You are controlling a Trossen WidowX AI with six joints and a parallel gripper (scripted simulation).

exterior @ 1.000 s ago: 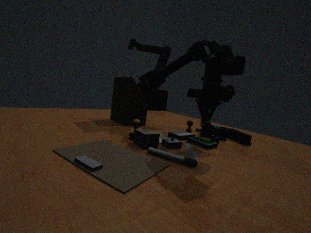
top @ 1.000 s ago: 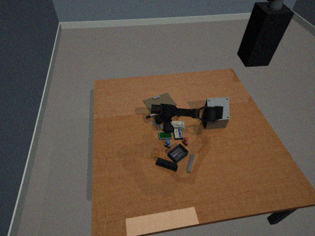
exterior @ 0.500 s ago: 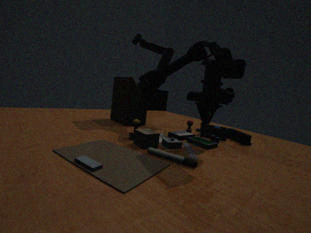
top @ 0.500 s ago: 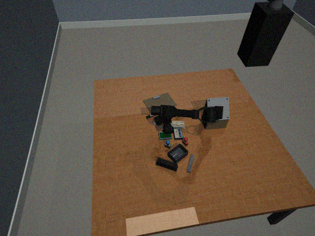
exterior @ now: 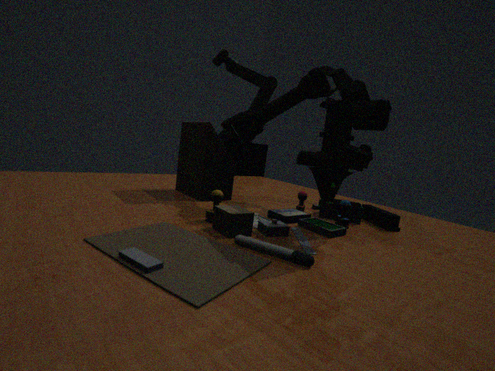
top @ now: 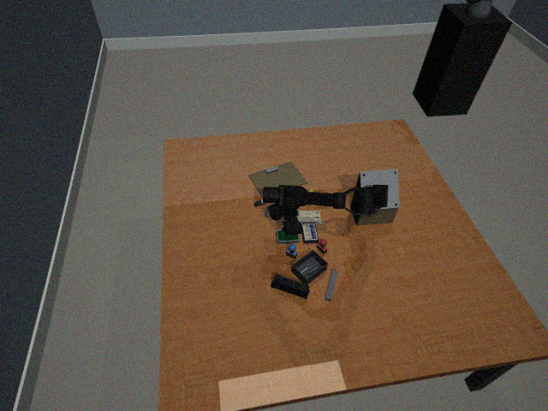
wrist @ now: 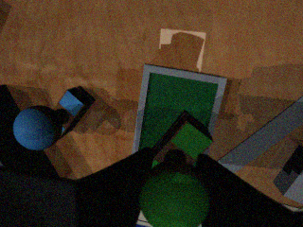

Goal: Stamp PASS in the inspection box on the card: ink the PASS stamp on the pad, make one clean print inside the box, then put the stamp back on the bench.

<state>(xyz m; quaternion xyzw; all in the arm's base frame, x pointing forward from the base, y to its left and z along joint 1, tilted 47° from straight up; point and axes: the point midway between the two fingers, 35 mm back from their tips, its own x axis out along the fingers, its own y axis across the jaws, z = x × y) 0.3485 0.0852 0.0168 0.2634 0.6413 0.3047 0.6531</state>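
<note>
Right now my gripper tip is 6 cm above the green ink pad. Round my gripper tip: green stamp (right at my gripper tip); red stamp (13 cm behind, 8 cm to the left, 5 cm below); blue stamp (9 cm to the left, 5 cm below).
</note>
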